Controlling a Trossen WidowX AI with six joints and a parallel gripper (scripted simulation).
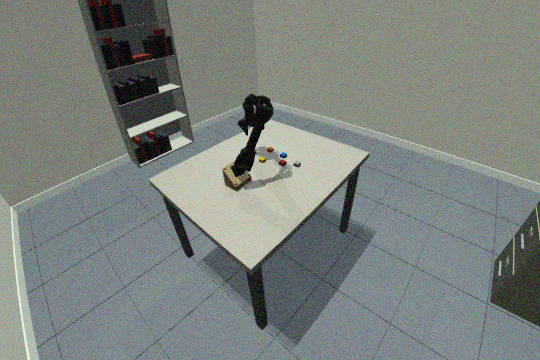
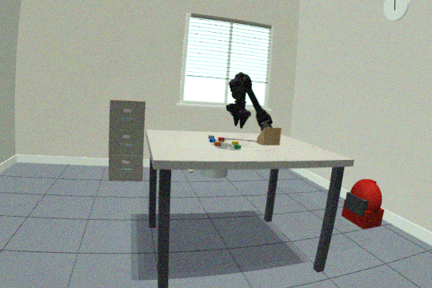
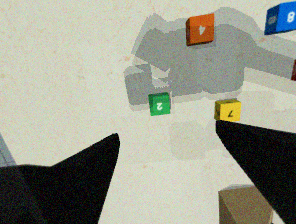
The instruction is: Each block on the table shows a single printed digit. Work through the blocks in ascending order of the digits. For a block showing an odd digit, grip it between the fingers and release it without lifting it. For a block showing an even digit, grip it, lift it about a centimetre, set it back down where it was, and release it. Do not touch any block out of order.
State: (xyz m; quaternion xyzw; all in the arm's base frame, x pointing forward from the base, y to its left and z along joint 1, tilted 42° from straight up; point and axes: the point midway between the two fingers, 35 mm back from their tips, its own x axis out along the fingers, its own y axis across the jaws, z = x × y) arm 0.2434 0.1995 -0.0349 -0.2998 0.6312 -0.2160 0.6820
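The green block lies 11 cm below my gripper tip. Also, from my gripper tip: yellow block: 12 cm to the right, 11 cm below, 2 cm behind; then blue block: 18 cm to the right, 11 cm below, 11 cm ahead; then orange block: 11 cm below, 10 cm ahead, 6 cm to the right.
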